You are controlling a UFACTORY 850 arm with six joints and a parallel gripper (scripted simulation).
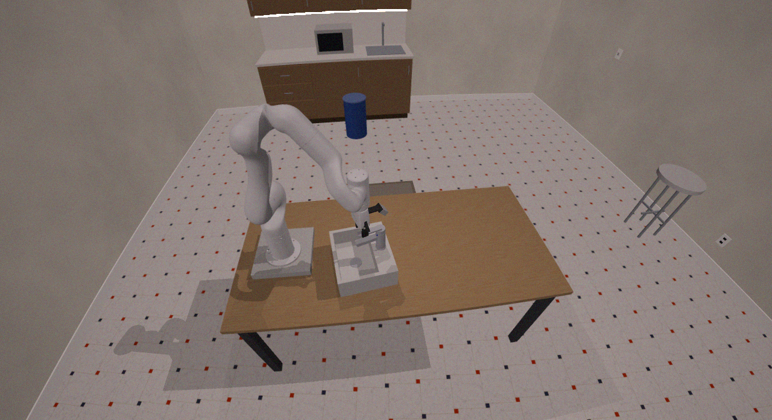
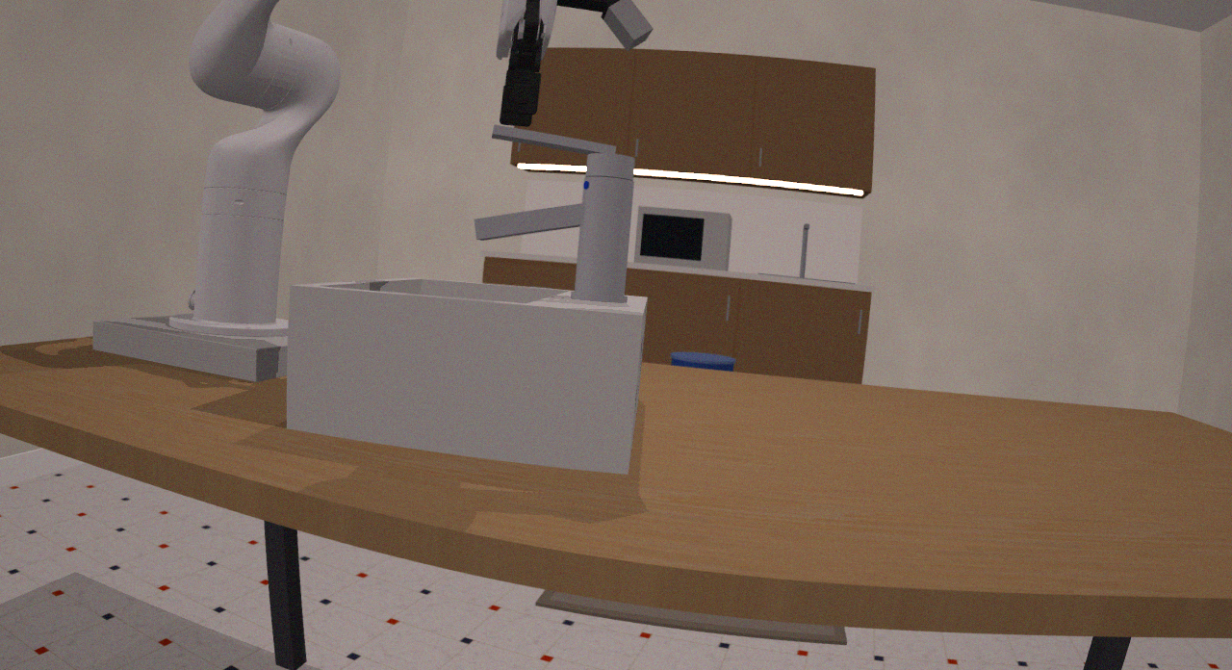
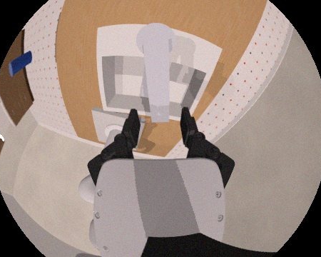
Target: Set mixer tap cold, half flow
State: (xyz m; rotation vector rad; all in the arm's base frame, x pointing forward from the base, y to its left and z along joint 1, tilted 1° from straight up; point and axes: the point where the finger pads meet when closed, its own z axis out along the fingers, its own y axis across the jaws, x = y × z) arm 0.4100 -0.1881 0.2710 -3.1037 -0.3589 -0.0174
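Right now the flat lever is 40 mm below my hand, 40 mm ahead of it and 10 mm to the left of it. The rest, counted from my hand: white sink basin: 270 mm below, 30 mm behind, 20 mm to the left.
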